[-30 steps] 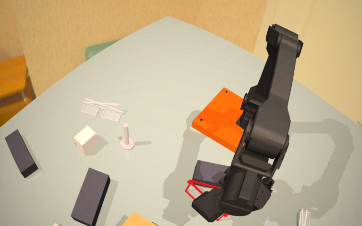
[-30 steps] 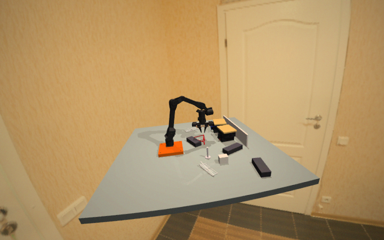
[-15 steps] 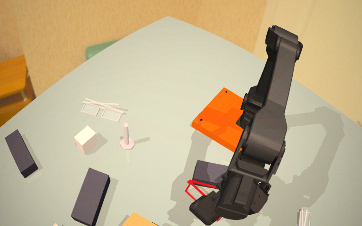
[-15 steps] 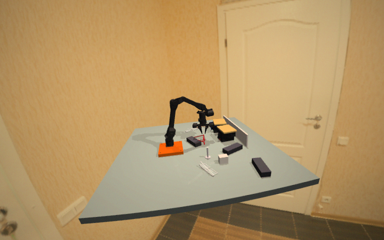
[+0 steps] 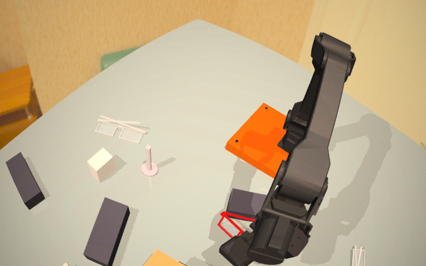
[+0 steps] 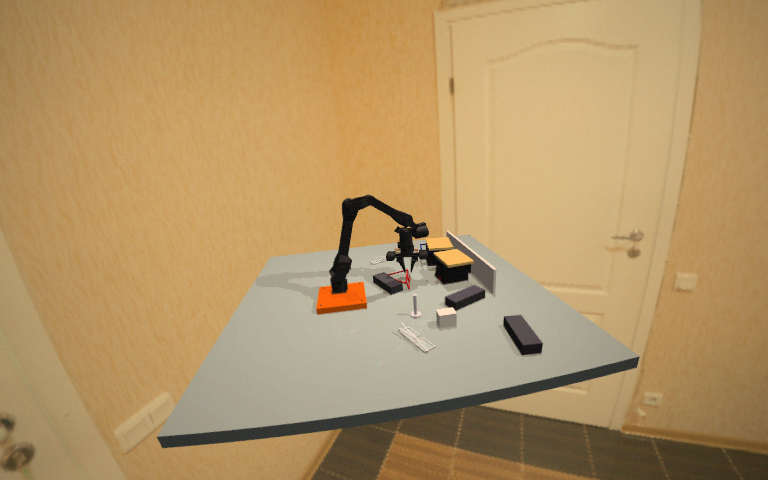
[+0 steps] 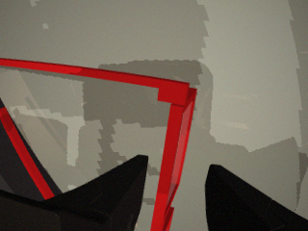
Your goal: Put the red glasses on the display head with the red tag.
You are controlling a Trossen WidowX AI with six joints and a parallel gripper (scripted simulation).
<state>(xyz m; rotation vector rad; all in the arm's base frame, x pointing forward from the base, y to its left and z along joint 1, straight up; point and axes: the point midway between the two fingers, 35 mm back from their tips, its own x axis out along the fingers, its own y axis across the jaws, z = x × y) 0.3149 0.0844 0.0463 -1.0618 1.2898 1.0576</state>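
Right now the peg stand is 310 mm to the right of my gripper tip, 20 mm behind it and 10 mm below it. Also, from my gripper tip: white panel (310 mm ahead, 70 mm to the left, 20 mm above); white cube (390 mm to the right, 70 mm ahead, 10 mm below); tan-topped display head (180 mm ahead, 40 mm to the right, 20 mm above).
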